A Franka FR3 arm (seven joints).
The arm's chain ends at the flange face. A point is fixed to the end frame.
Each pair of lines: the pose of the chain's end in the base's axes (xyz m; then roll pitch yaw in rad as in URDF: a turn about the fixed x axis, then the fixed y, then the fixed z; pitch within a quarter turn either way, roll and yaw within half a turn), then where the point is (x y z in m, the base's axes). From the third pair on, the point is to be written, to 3 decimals.
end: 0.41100, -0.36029, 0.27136, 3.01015, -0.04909, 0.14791
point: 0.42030 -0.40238 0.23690
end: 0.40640, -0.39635, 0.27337, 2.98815, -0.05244, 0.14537
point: 0.41577 -0.43920 0.23988
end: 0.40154, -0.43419, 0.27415, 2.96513, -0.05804, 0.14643
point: 0.411 -0.478 0.242
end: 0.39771, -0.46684, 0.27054, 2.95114, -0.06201, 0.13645
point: 0.407 -0.511 0.239
